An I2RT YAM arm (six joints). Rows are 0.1 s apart.
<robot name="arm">
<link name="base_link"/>
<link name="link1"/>
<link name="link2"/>
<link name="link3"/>
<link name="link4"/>
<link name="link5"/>
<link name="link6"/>
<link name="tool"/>
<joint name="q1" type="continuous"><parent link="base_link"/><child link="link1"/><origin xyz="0 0 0.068" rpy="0 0 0"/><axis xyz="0 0 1"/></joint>
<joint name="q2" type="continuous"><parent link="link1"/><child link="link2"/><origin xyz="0.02 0.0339 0.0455" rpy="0 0 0"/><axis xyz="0 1 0"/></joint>
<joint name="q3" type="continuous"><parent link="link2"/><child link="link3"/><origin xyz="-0.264 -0.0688 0" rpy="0 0 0"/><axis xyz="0 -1 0"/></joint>
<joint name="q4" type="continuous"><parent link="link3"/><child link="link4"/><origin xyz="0.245 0.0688 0.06" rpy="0 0 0"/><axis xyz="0 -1 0"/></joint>
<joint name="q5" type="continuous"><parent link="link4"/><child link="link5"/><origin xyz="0.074 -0.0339 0.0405" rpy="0 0 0"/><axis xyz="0 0 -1"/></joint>
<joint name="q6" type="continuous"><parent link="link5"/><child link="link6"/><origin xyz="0.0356 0 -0.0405" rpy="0 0 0"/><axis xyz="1 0 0"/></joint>
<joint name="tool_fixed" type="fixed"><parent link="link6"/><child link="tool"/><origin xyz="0 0 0" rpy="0 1.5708 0"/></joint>
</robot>
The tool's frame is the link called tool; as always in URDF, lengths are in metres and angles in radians. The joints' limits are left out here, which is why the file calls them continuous.
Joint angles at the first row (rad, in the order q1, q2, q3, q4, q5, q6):
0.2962 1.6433 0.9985 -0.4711 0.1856 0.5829
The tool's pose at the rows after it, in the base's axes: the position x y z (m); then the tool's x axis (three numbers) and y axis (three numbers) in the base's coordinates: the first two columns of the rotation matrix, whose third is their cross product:
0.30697 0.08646 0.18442 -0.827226 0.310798 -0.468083 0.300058 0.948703 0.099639
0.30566 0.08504 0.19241 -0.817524 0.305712 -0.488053 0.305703 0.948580 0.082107
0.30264 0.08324 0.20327 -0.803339 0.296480 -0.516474 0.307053 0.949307 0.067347
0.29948 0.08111 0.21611 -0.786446 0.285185 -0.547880 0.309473 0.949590 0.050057
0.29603 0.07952 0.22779 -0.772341 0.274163 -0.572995 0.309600 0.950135 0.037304
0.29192 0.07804 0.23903 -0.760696 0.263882 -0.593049 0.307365 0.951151 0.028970
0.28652 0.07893 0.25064 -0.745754 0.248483 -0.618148 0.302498 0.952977 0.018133
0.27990 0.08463 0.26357 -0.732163 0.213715 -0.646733 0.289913 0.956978 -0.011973
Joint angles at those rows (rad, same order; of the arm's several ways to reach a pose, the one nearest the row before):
0.2962 1.6338 1.0072 -0.4820 0.1954 0.5814
0.2961 1.6140 1.0176 -0.5030 0.2228 0.5757
0.2967 1.5815 1.0245 -0.5218 0.2517 0.5648
0.2967 1.5468 1.0369 -0.5455 0.2846 0.5512
0.2978 1.5154 1.0491 -0.5682 0.3097 0.5389
0.2991 1.4842 1.0608 -0.5922 0.3274 0.5271
0.3103 1.4512 1.0718 -0.6137 0.3538 0.5178
0.3413 1.4229 1.0931 -0.6469 0.4020 0.5065

